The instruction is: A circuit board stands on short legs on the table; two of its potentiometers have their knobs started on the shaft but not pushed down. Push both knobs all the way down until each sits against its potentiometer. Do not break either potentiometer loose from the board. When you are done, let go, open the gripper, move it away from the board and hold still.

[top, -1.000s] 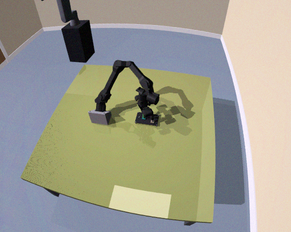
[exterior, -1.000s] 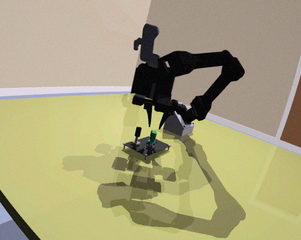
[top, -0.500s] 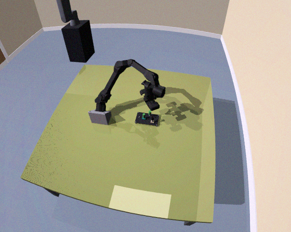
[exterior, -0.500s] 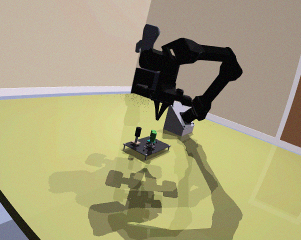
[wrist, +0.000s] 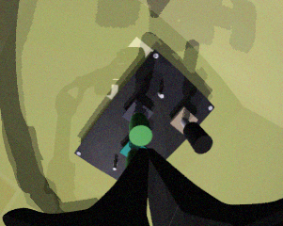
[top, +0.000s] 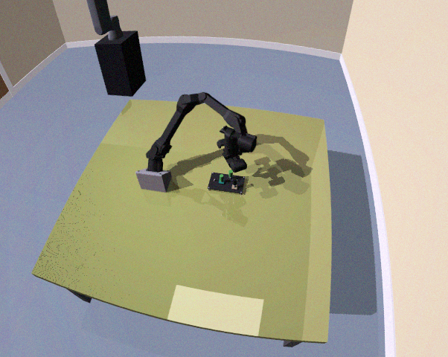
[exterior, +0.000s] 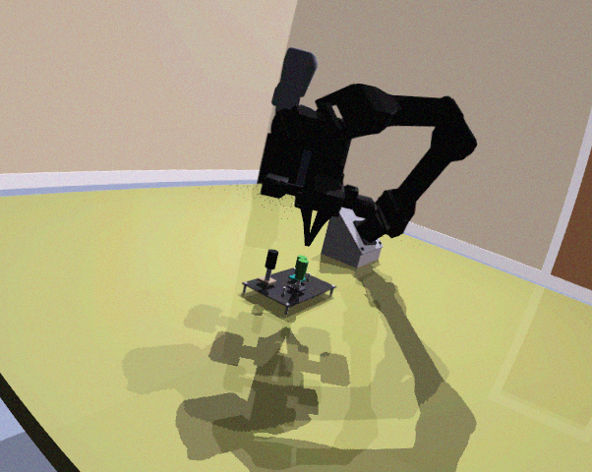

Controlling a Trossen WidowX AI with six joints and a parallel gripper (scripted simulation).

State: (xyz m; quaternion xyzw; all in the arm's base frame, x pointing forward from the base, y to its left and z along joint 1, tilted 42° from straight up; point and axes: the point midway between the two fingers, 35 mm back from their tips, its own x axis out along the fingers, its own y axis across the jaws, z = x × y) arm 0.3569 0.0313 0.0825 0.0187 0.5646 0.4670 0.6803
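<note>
The green knob lies 5 cm below my gripper tip.
</note>
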